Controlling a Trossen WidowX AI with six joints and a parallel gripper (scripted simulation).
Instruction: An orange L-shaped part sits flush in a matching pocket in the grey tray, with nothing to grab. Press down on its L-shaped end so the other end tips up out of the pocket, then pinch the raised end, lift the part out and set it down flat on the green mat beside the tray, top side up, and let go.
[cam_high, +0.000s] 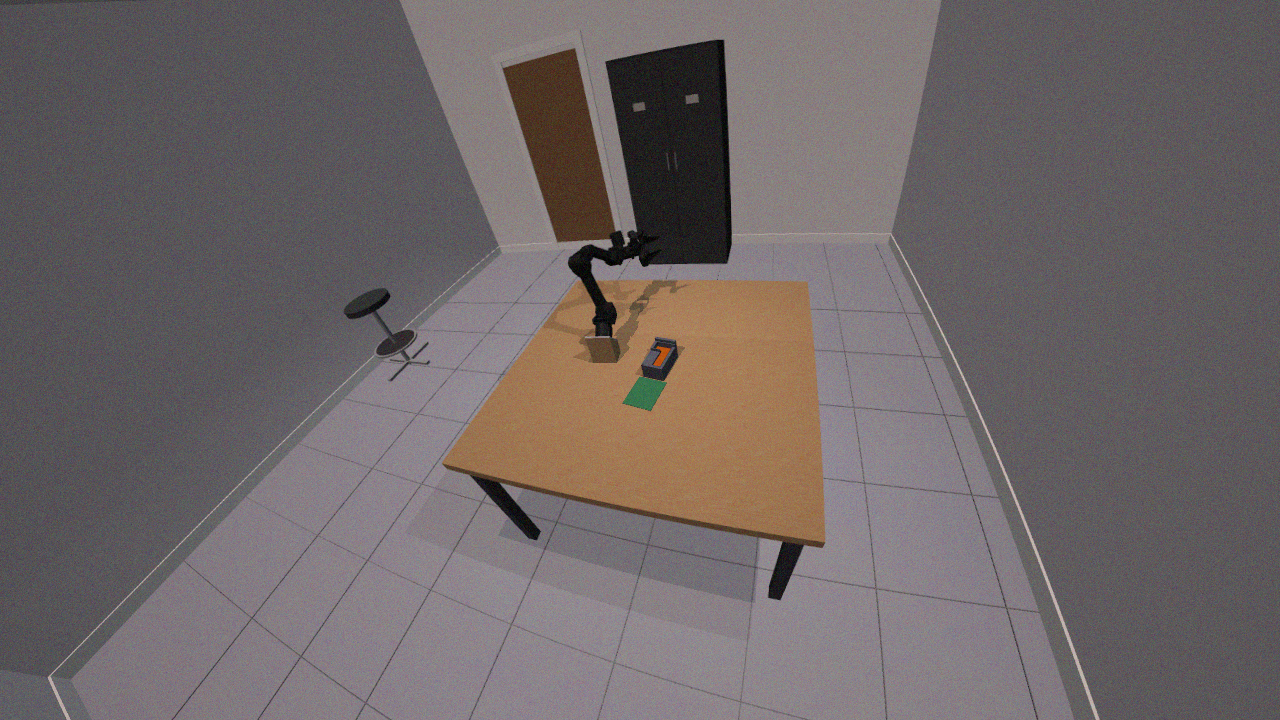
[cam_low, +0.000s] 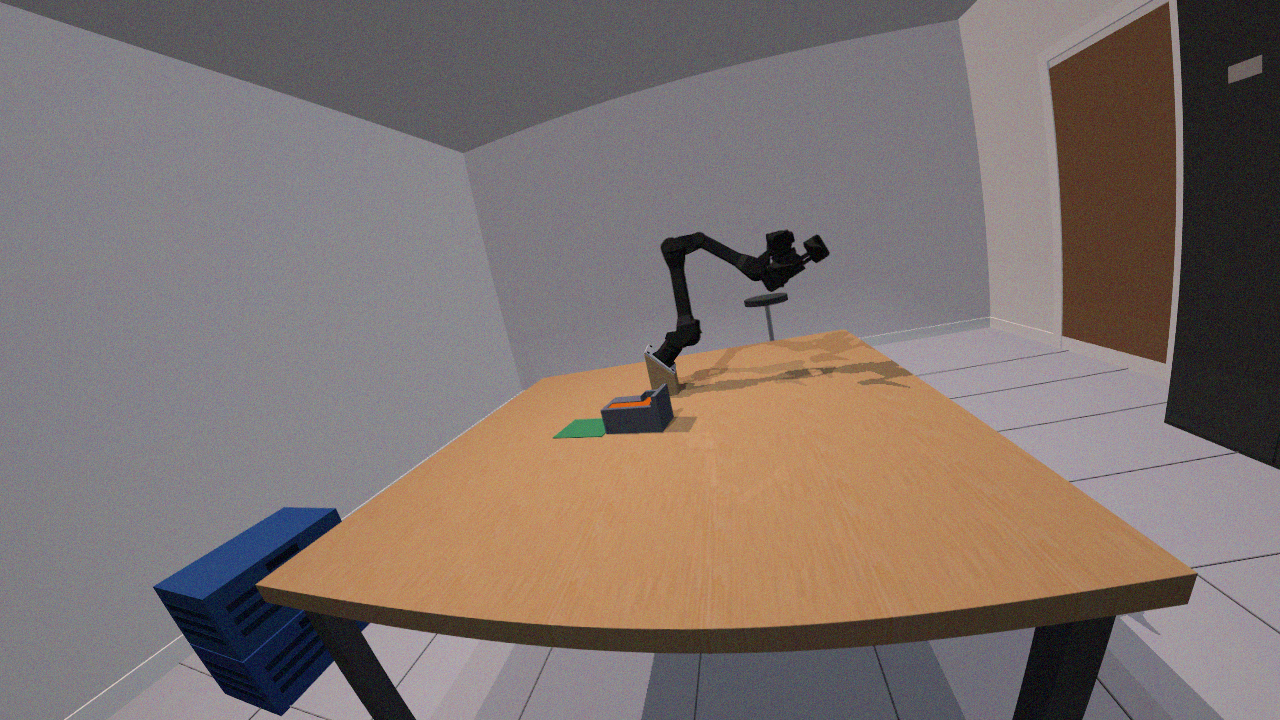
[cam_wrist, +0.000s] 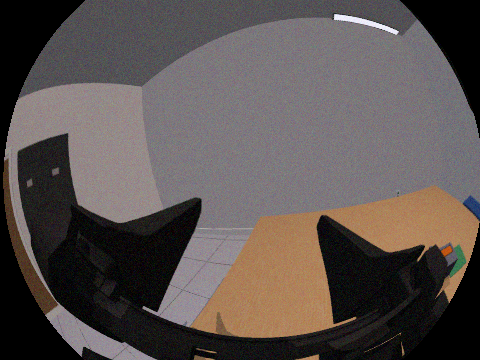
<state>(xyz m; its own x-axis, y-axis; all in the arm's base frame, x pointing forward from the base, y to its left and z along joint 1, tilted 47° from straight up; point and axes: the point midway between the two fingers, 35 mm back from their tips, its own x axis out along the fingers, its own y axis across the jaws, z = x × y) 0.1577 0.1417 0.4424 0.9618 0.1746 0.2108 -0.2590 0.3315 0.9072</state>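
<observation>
The orange L-shaped part is 45 cm to the right of my gripper tip, 28 cm below it and 9 cm ahead of it. The rest, counted from my gripper tip: green mat 61 cm to the right, 34 cm below, 7 cm ahead.
</observation>
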